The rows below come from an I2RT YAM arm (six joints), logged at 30 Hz.
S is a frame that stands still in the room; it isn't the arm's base.
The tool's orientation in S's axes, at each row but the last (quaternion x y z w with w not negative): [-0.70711 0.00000 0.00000 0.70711]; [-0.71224 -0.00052 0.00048 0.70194]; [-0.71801 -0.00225 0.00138 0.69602]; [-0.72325 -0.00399 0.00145 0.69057]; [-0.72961 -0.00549 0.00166 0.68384]
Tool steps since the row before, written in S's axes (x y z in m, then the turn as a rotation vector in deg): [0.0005 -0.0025 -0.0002 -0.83 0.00 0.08]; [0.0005 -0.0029 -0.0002 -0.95 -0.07 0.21]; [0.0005 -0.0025 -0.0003 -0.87 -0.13 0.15]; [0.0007 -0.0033 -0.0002 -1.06 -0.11 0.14]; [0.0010 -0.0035 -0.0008 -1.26 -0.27 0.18]
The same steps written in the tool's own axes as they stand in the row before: [0.0005 0.0002 -0.0025 -0.83 -0.08 0.00]; [0.0005 0.0002 -0.0029 -0.95 -0.21 -0.07]; [0.0005 0.0004 -0.0025 -0.87 -0.15 -0.13]; [0.0007 0.0004 -0.0033 -1.06 -0.14 -0.11]; [0.0010 0.0010 -0.0035 -1.26 -0.17 -0.27]
